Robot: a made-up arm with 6 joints. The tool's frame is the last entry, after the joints.
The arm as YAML. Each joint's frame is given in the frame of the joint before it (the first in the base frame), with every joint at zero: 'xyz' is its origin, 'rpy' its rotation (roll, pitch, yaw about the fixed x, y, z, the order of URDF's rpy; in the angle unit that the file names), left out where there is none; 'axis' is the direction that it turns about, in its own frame. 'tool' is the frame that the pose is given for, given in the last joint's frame.
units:
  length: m
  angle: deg
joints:
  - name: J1
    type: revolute
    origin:
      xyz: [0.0, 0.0, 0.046]
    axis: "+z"
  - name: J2
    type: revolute
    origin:
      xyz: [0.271, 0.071, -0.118]
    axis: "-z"
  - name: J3
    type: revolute
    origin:
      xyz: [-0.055, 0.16, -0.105]
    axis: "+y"
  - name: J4
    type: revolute
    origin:
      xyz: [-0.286, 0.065, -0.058]
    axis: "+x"
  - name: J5
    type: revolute
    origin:
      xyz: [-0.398, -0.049, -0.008]
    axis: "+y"
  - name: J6
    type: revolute
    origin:
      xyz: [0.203, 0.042, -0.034]
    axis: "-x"
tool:
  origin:
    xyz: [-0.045, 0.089, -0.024]
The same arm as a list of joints. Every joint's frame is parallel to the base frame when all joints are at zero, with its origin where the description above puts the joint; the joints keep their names.
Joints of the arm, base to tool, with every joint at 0 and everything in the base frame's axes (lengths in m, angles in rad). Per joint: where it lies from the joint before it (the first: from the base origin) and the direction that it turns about. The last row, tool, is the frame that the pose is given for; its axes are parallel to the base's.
J1: offset 0 0 0.046 axis +z
J2: offset 0.271 0.071 -0.118 axis -z
J3: offset -0.055 0.16 -0.105 axis +y
J4: offset -0.286 0.065 -0.058 axis +x
J5: offset -0.398 -0.049 -0.008 axis +y
J6: offset 0.203 0.042 -0.034 axis -x
tool: offset -0.045 0.089 -0.024

